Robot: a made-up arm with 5 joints.
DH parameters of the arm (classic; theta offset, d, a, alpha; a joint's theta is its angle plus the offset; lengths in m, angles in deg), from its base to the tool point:
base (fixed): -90 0.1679 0 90
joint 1: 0 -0.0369 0.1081 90
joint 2: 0 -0.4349 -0.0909 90
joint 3: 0 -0.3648 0.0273 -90
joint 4: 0 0.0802 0.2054 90
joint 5: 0 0.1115 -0.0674 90
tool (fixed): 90 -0.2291 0 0
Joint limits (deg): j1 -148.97..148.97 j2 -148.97..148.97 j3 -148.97..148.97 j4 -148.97..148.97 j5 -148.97..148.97
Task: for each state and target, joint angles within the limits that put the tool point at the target. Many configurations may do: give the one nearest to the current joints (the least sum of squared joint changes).
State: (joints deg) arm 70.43 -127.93 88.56 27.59 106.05
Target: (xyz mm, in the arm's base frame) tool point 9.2 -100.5 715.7
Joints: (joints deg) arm 35.05 -114.63 95.22 26.57 80.78
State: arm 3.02 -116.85 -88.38 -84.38 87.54
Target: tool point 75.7 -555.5 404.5
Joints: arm -12.23 -109.17 -86.50 -84.66 91.59
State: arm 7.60 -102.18 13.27 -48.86 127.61
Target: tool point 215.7 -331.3 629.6
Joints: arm -9.89 -120.05 27.78 -20.99 148.22
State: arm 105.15 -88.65 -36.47 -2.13 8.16
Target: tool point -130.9 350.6 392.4
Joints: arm 108.51 -66.05 -16.67 -20.74 50.57
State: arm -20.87 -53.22 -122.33 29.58 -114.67
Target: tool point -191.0 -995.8 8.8
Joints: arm -75.27 -68.94 -98.63 13.63 -111.49
